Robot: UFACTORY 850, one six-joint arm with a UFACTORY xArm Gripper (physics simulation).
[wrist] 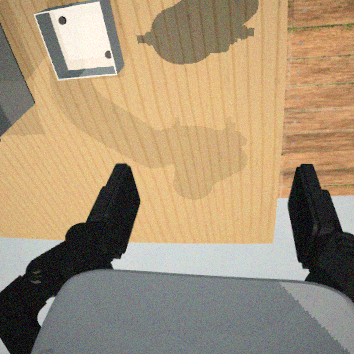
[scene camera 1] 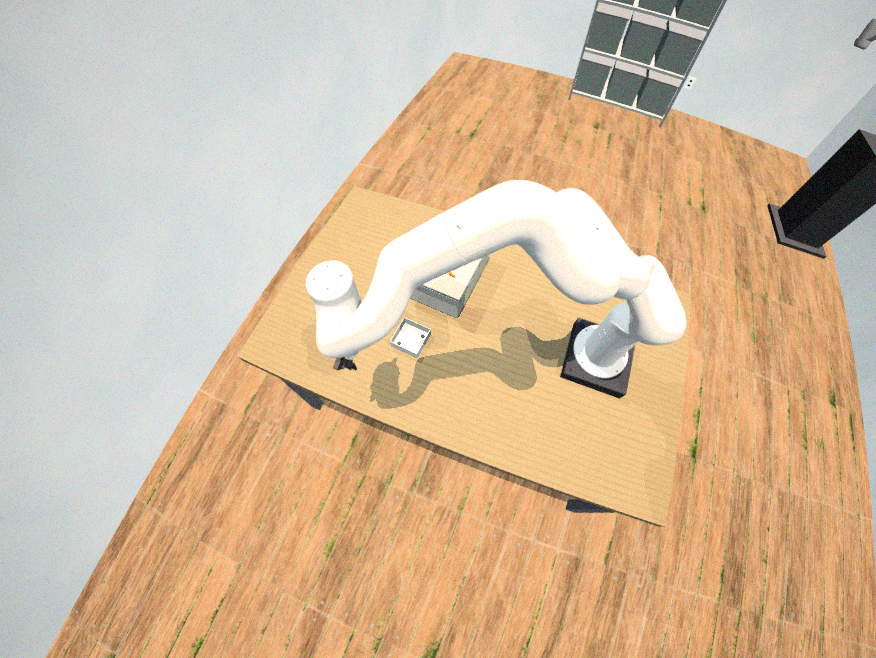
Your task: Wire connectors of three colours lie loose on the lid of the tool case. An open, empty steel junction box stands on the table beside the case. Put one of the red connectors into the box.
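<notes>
The steel junction box [scene camera 1: 409, 338] [wrist: 82, 42] stands open and upright on the table, with two dark round spots on its pale floor. The tool case [scene camera 1: 439, 301] [wrist: 12, 82] is beside it, partly covered by the arm in the scene view. An orange connector [scene camera 1: 451, 274] lies on the visible part of the pale lid. No red connector shows in either view; the arm hides part of the lid. My gripper [scene camera 1: 346, 363] [wrist: 210, 182] is open, with nothing between its fingers. It hangs above the table's end, to one side of the box.
The wooden table [scene camera 1: 495, 439] [wrist: 75, 200] ends close to my gripper; floor shows past its edge in the wrist view. The arm's base [scene camera 1: 601, 354] stands at the table's other end. A shelf rack [scene camera 1: 616, 104] and a black cabinet [scene camera 1: 832, 191] stand beyond the table.
</notes>
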